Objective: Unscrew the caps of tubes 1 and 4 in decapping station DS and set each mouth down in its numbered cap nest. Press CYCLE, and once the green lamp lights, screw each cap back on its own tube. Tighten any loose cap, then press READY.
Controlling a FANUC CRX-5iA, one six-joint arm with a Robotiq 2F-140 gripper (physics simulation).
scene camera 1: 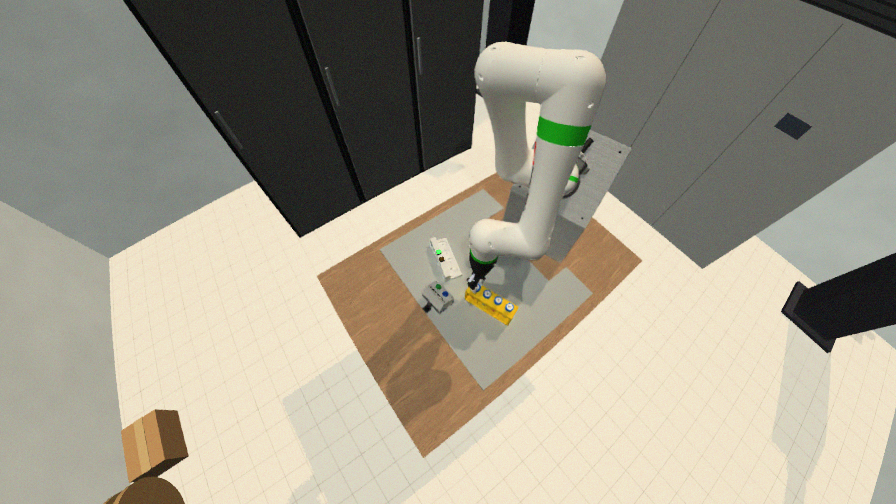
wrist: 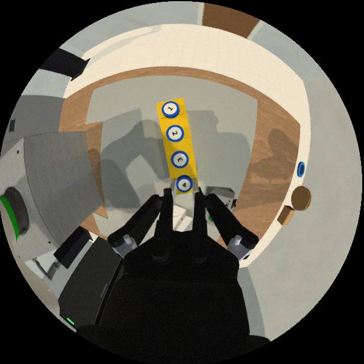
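Note:
The yellow decapping station [scene camera 1: 482, 304] [wrist: 172, 121] holds a row of tubes with blue-rimmed white caps. Cap 1 [scene camera 1: 509, 307] [wrist: 170, 109] sits at the end away from the gripper, followed by cap 2 [scene camera 1: 498, 300] [wrist: 175, 133] and cap 3 [scene camera 1: 487, 294] [wrist: 180, 159]. My gripper [scene camera 1: 475, 285] [wrist: 184, 184] points down at the near end and is shut on cap 4 [wrist: 184, 184], which is at its place on the station. The white nest block [scene camera 1: 448, 263] [wrist: 181, 218] shows a bright green lamp [scene camera 1: 438, 252]; the gripper partly hides the block in the wrist view.
A grey button box [scene camera 1: 437, 298] [wrist: 221, 195] with a green button [scene camera 1: 438, 286] and a blue button [scene camera 1: 445, 293] stands beside the station. Its lettering is too small to read. The robot's grey pedestal [scene camera 1: 604, 169] [wrist: 55, 175] stands at the table's back edge.

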